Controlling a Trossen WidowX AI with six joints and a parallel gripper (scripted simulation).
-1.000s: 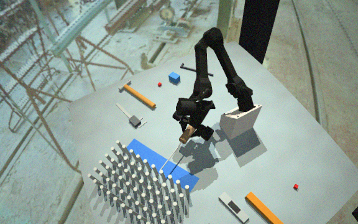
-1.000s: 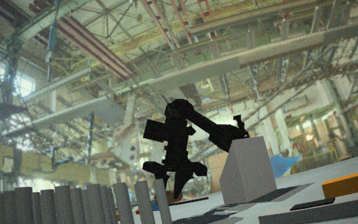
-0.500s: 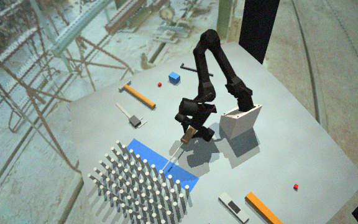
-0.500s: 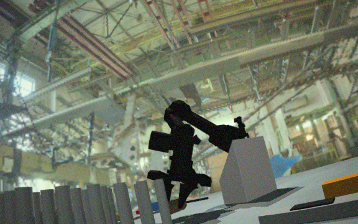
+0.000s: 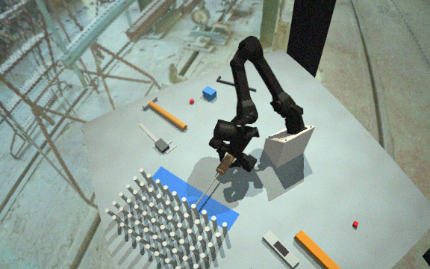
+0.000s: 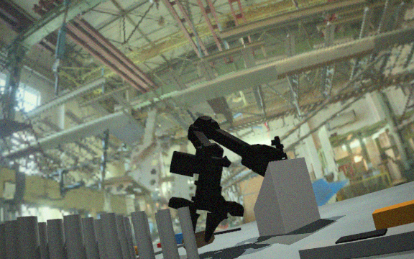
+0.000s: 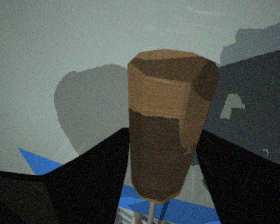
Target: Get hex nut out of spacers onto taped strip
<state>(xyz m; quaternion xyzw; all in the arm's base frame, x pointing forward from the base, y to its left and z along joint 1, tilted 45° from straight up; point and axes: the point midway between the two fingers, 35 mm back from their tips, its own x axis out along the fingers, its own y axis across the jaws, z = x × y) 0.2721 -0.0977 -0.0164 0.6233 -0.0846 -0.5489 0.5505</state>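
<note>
Right now my gripper tip is 180 mm short of the blue taped strip, 60 mm to the right of it and 30 mm above it. From my gripper tip the other things lie so: orange bar (490 mm to the left, 130 mm behind, 20 mm below); blue block (410 mm to the right, 110 mm behind, 10 mm below); grey block (400 mm to the left, 30 mm behind, 20 mm below).
</note>
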